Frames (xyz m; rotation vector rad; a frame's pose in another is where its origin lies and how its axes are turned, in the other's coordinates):
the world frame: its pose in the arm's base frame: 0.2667 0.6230 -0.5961 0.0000 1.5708 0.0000
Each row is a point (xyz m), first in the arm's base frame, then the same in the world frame.
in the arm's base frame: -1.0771 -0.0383 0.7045
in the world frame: -1.3006 -0.6613 -1.3438
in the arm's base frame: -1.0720 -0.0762 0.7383
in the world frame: -1.3344 -0.6992 -1.3387
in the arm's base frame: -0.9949 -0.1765 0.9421
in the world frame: -1.5382 -0.7995 -1.2616
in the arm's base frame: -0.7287 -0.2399 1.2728
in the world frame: -1.8689 -0.8629 -0.9954
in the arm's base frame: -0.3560 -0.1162 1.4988
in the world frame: -2.0949 -0.7392 -0.6227
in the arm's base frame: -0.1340 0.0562 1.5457
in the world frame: -2.1418 -0.5668 -0.4007
